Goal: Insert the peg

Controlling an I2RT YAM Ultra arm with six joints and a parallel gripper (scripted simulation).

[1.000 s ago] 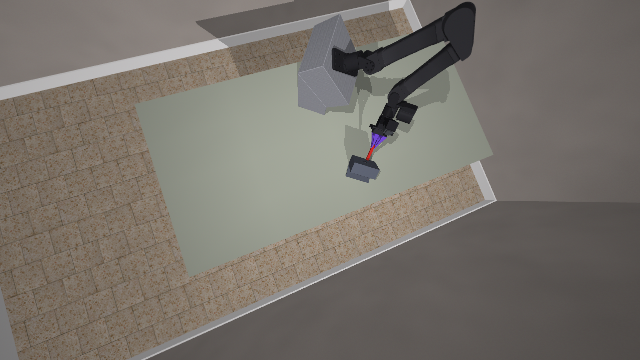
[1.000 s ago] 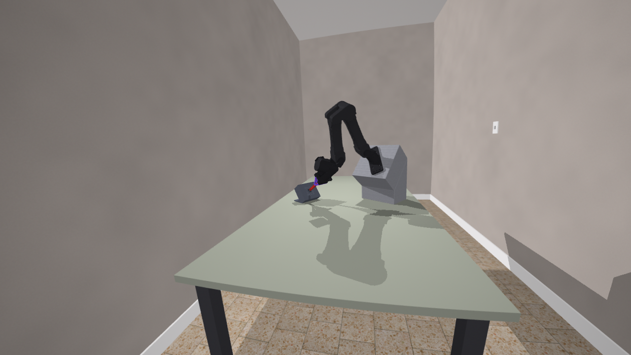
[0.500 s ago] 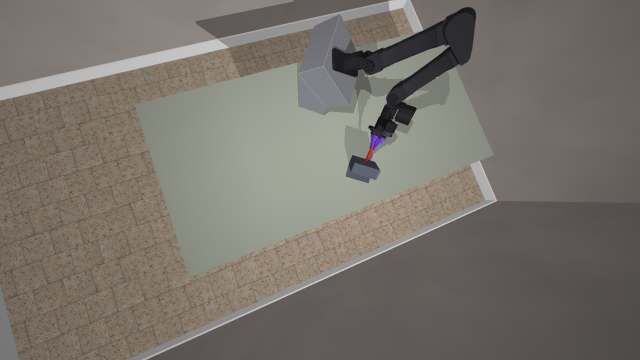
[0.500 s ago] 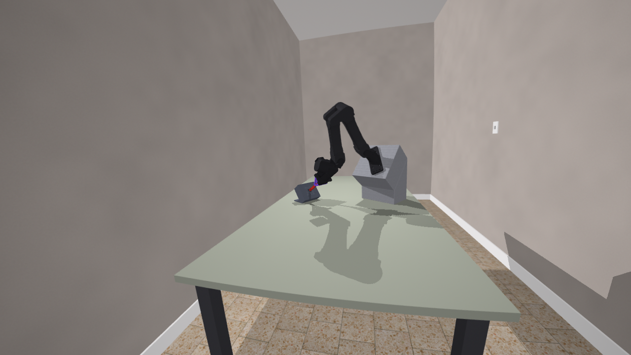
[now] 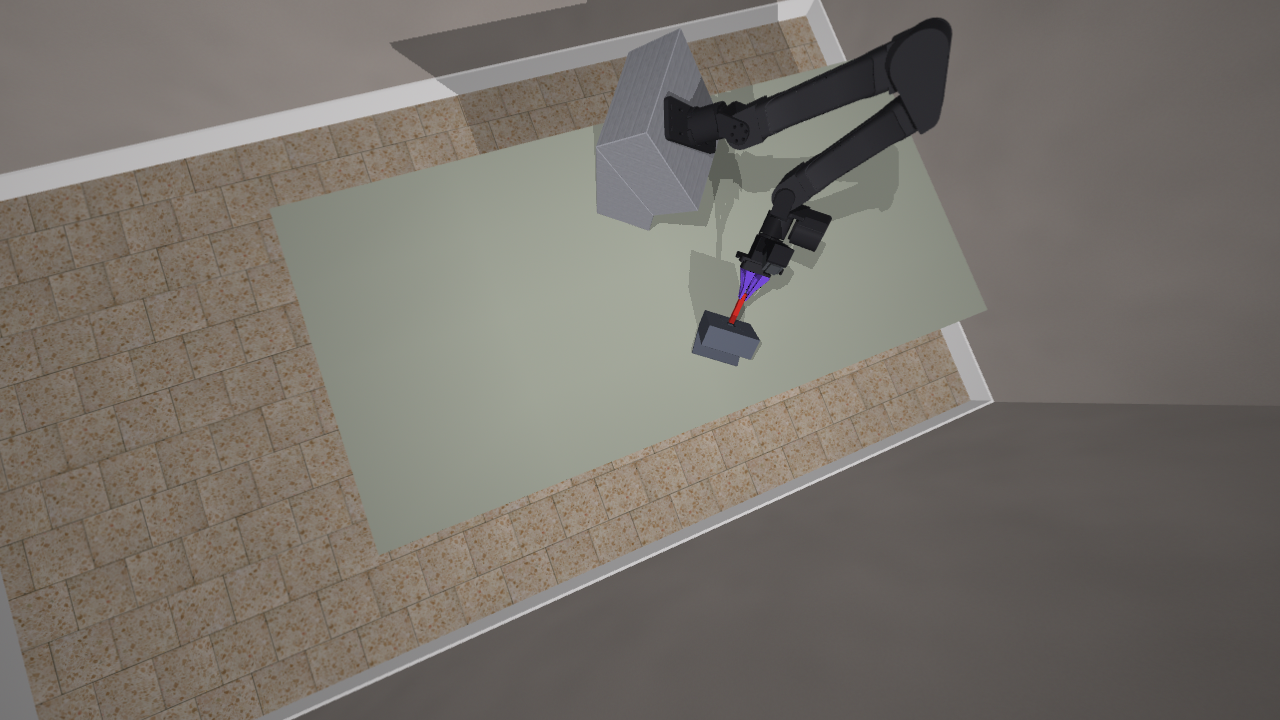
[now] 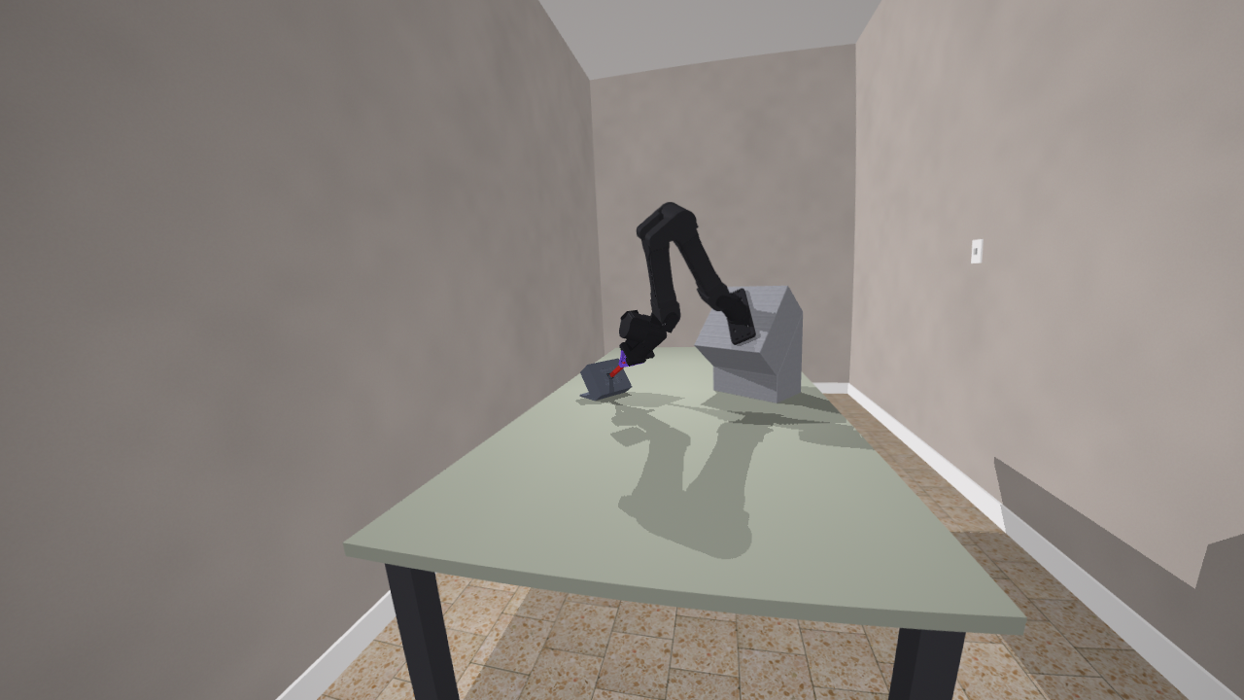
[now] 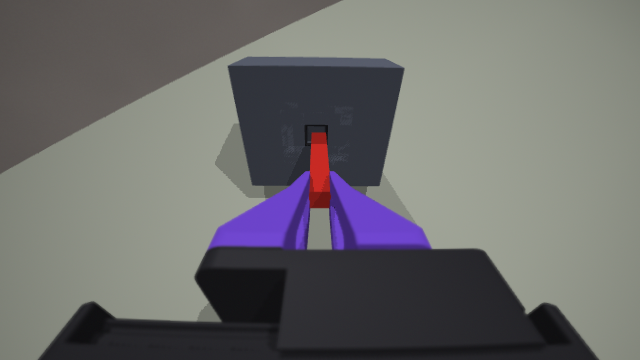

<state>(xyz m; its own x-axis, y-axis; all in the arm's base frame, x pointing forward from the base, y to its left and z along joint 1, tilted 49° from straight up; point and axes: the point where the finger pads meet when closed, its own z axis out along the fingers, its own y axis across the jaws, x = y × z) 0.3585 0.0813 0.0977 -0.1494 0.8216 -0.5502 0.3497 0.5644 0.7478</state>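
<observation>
My gripper is now 2 cm short of the red peg, 1 cm to the left of it and 2 cm above it.
</observation>
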